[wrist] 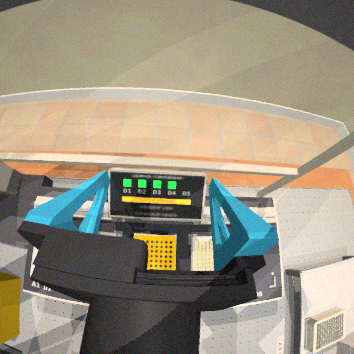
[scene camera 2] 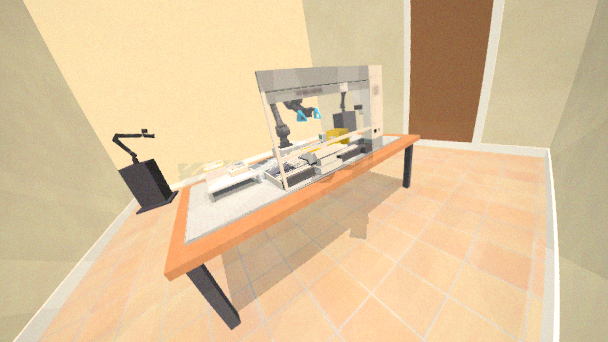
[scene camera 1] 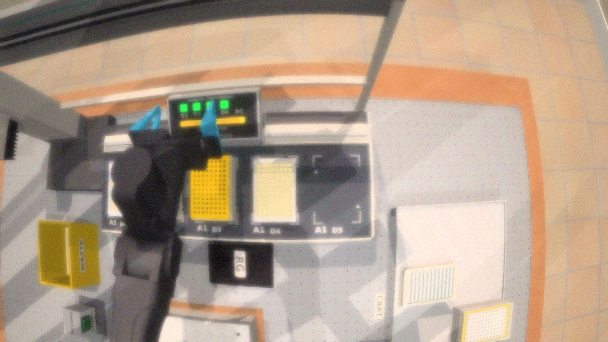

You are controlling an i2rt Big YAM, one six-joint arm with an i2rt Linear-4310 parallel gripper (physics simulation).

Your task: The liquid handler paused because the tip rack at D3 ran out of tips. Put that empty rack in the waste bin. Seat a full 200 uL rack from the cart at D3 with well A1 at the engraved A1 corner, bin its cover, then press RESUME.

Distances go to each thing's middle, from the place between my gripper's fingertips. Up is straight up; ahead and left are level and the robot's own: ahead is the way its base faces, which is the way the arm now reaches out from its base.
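Labels:
Relative to the yellow waste bin [scene camera 1: 84, 269], my gripper is 330 mm past it, 390 mm to the right of it and 230 mm above it.

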